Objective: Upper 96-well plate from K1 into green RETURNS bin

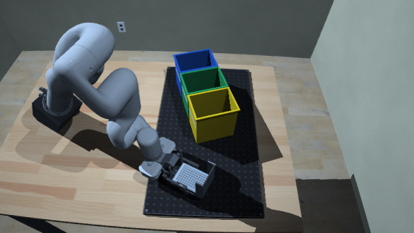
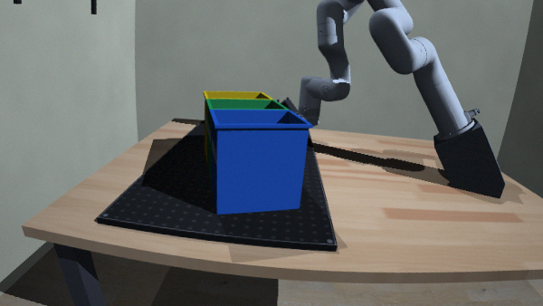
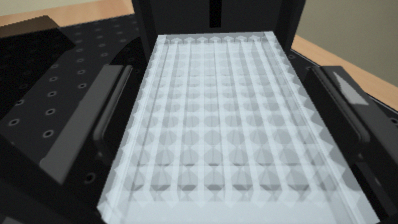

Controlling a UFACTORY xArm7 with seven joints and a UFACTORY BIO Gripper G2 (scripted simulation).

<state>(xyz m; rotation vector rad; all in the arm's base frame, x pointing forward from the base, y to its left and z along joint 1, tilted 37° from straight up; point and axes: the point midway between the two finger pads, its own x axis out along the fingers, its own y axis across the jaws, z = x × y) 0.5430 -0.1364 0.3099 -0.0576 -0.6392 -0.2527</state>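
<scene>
Right now the 96-well plate is 20 mm ahead of my hand, 10 mm to the right of it and 10 mm below it. Also, from my hand: blue bin 50 mm behind, 500 mm to the left, 40 mm above; yellow bin 60 mm ahead, 260 mm to the left, 40 mm above; green bin 380 mm to the left, 40 mm above.
</scene>
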